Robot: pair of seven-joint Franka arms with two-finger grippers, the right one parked.
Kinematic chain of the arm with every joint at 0, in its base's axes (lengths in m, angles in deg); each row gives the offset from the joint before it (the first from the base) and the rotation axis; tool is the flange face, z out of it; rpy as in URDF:
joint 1: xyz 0 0 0.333 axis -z
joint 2: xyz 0 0 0 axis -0.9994 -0.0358 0
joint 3: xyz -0.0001 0.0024 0.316 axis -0.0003 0.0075 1
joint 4: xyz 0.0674 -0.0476 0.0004 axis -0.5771 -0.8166 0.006
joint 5: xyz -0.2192 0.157 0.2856 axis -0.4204 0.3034 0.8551
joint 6: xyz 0 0 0 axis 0.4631 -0.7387 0.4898
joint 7: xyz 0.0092 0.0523 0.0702 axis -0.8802 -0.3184 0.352
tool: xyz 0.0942 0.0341 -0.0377 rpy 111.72 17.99 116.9
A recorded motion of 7 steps. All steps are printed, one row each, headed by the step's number.
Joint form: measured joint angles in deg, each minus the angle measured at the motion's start. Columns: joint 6, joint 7, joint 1, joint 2, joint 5, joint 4, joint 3.
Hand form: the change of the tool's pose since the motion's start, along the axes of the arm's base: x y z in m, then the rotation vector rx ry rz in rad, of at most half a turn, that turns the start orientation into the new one. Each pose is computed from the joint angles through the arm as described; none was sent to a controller.
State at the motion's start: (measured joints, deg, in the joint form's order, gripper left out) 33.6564 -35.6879 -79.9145 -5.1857 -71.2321 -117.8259 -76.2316
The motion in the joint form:
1: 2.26 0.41 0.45 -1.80 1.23 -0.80 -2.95
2: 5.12 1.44 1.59 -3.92 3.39 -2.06 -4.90
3: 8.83 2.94 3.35 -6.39 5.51 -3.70 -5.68
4: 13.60 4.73 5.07 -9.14 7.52 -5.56 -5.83
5: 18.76 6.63 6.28 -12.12 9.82 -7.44 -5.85
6: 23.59 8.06 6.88 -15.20 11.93 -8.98 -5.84
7: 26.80 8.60 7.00 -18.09 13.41 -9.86 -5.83
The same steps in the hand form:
1: -0.0056 -0.0291 -0.0189 0.0040 -0.0011 -0.0515
2: -0.0093 -0.0553 -0.0439 0.0202 -0.0084 -0.0899
3: -0.0108 -0.0788 -0.0749 0.0324 -0.0167 -0.1140
4: -0.0096 -0.0989 -0.1098 0.0347 -0.0308 -0.1251
5: -0.0064 -0.1141 -0.1472 0.0350 -0.0482 -0.1286
6: -0.0016 -0.1238 -0.1836 0.0305 -0.0606 -0.1313
7: 0.0033 -0.1280 -0.2155 0.0280 -0.0562 -0.1376

